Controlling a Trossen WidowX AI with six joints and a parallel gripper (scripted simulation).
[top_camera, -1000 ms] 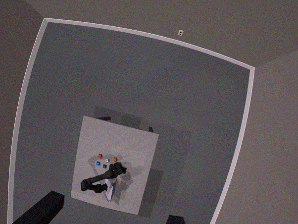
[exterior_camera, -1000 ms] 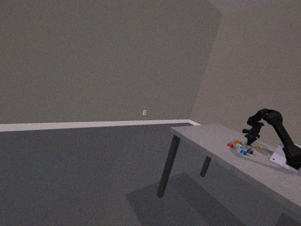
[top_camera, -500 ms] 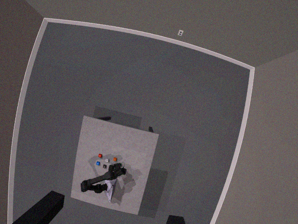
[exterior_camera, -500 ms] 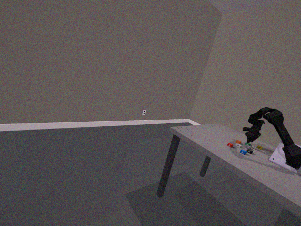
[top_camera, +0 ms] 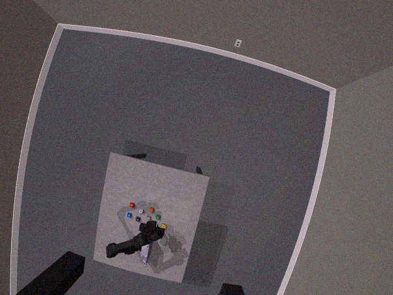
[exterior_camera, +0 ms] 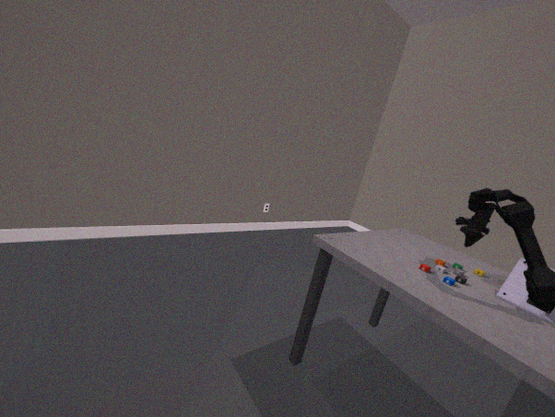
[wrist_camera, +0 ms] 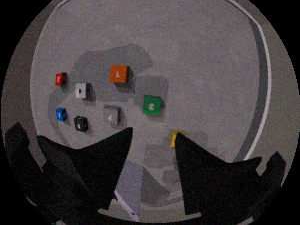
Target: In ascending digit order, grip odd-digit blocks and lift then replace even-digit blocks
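Now: gripper tip 260 mm to the right of the blue block, 110 mm above it and 60 mm past it. Also, from my gripper tip: yellow block 110 mm below, 70 mm to the right, 70 mm behind; then green block 110 mm below; then orange block 110 mm below, 70 mm to the left, 50 mm ahead.
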